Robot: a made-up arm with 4 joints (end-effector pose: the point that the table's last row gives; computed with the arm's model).
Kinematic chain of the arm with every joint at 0, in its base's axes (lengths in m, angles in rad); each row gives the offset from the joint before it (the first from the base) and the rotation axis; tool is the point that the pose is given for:
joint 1: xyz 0 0 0.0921 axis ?
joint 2: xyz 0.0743 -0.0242 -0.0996 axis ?
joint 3: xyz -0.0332 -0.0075 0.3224 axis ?
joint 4: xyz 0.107 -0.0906 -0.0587 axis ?
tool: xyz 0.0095 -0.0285 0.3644
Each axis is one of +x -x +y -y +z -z.
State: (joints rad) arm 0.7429 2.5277 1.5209 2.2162
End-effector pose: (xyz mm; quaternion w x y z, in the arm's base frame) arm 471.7 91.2 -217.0 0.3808 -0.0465 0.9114 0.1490
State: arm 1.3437 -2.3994 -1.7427 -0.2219
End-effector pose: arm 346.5 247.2 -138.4 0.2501 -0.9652 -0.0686 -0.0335
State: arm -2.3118 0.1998 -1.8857 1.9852
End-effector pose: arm -505.3 -406.1 44.0 0.2563 0.4313 0.3881 -0.7731
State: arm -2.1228 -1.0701 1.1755 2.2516
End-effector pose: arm 200.9 42.3 -226.1 0.1293 -0.9098 0.1329 -0.3714
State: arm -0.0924 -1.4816 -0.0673 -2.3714
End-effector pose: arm 264.1 -111.3 47.2 0.2842 -0.6785 0.6033 -0.3080
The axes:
joint 1: +y
joint 2: +z
joint 3: +y
joint 4: +x

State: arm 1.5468 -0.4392 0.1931 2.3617
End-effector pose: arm -132.3 -333.5 141.9 0.3654 0.5303 0.1265 -0.7545
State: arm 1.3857 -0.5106 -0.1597 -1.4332
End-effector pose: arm 305.7 163.3 -124.9 0.4810 -0.6527 0.5385 0.2293
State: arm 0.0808 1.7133 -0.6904 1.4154
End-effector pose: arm 541.7 116.7 322.6 0.2900 0.6221 0.3058 0.6598
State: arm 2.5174 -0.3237 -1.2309 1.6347
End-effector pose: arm 146.9 -495.2 -166.7 0.6524 0.4707 0.4401 -0.3988
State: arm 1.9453 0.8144 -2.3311 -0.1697
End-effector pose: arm 129.8 -312.0 157.5 0.9263 0.2564 -0.1574 -0.2270
